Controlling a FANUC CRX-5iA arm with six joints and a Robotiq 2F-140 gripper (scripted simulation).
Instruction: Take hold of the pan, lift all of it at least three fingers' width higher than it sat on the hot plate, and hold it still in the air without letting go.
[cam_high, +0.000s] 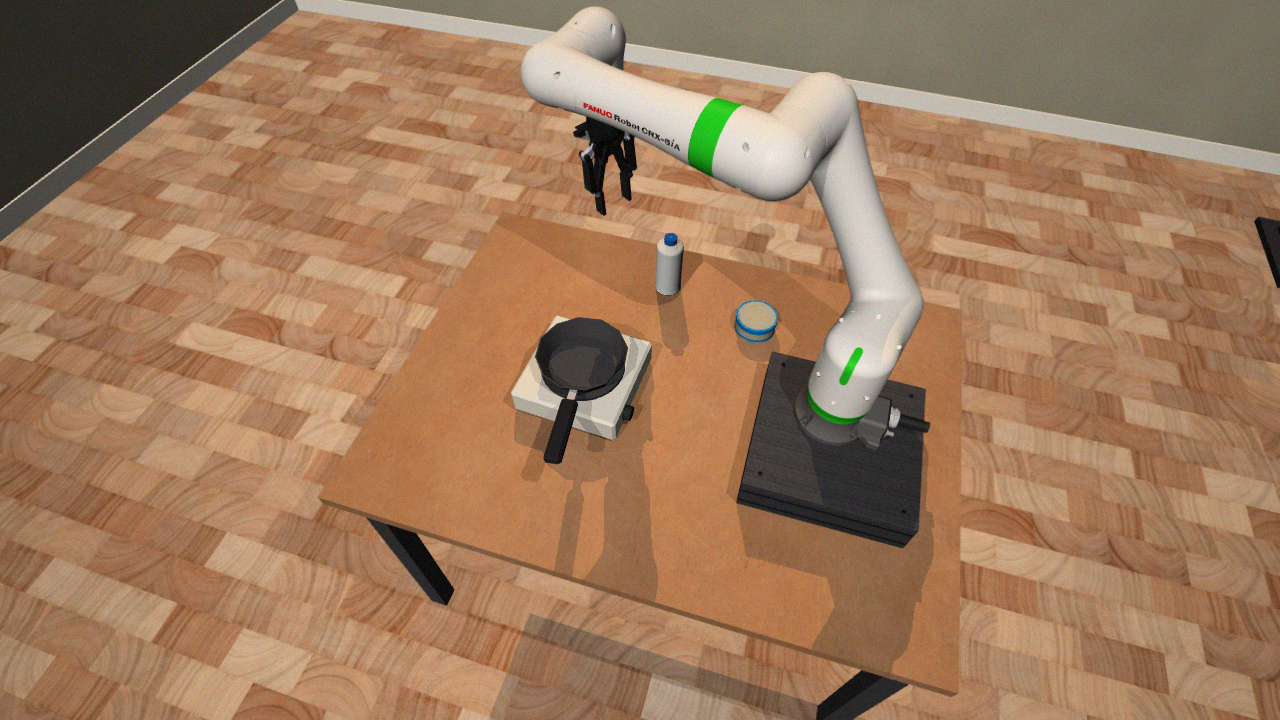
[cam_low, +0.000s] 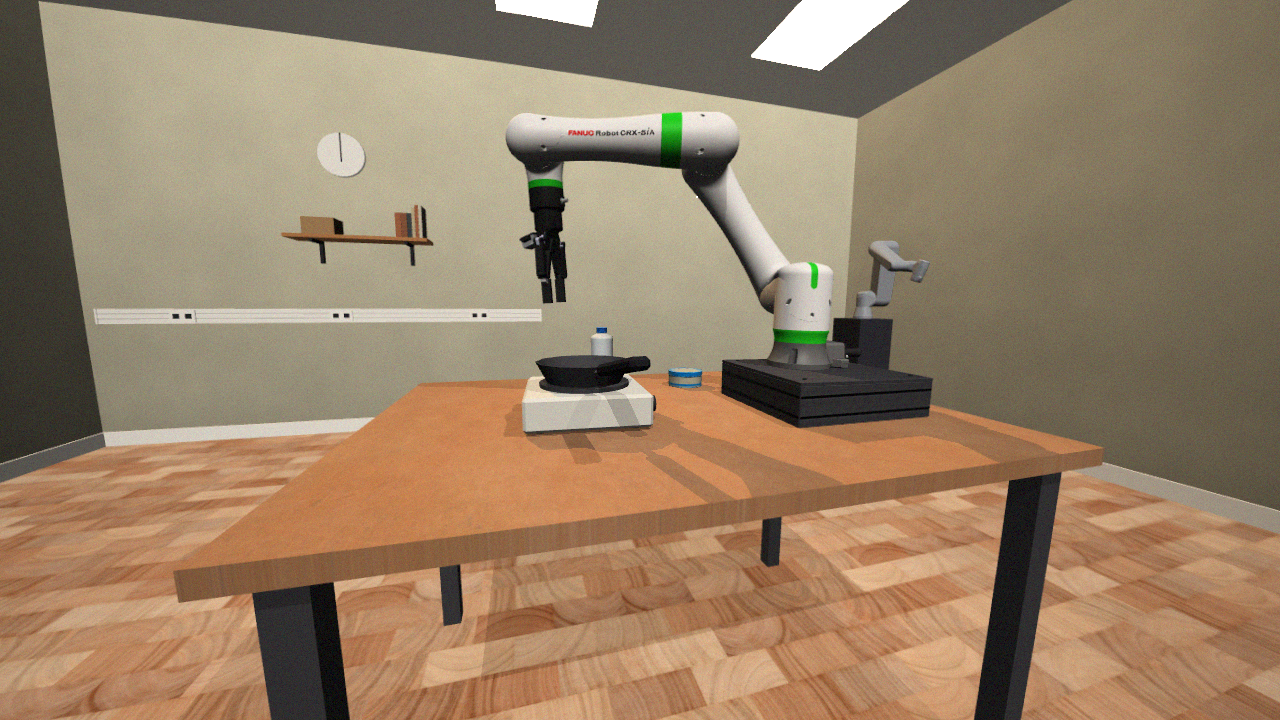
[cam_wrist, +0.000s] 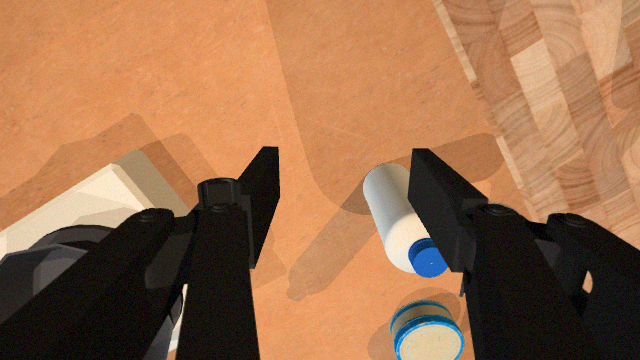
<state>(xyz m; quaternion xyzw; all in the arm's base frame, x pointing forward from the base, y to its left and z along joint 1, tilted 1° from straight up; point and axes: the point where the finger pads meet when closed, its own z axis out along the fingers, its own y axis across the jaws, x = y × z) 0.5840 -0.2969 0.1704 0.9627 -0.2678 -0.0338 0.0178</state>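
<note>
Right now my hand is 390 mm to the right of the black pan, 160 mm above it and 60 mm past it. Also, from my hand: white hot plate (340 mm to the left, 230 mm below, 70 mm behind); then white roll (380 mm behind, 250 mm below, 40 mm to the left).
</note>
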